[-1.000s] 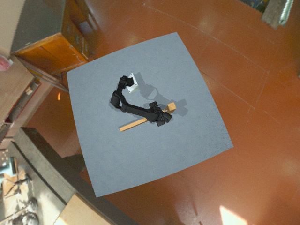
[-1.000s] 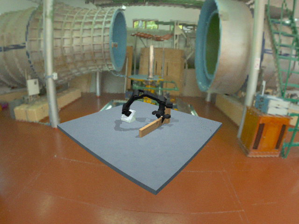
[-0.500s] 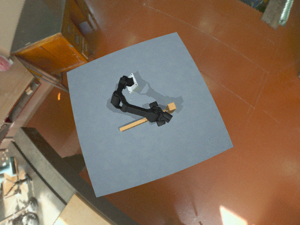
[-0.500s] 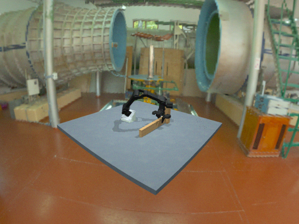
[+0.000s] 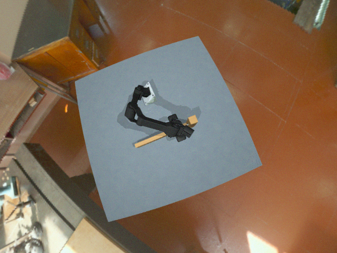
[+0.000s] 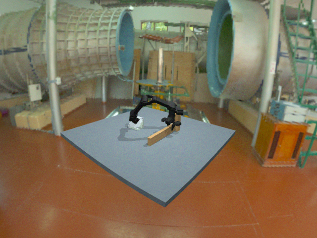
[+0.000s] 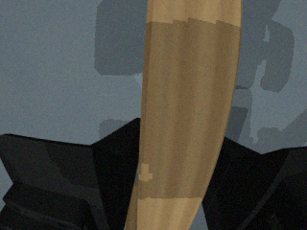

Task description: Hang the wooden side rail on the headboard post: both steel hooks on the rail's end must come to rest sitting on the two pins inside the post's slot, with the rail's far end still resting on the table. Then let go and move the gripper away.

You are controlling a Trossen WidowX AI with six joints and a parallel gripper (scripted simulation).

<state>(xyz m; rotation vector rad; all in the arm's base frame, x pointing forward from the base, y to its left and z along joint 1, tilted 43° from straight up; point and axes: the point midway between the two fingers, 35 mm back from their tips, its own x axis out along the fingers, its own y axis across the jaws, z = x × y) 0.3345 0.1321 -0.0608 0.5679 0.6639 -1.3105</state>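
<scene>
My gripper tip is 1 cm past the wooden headboard post, 11 cm to the right of it and 4 cm below it.
</scene>
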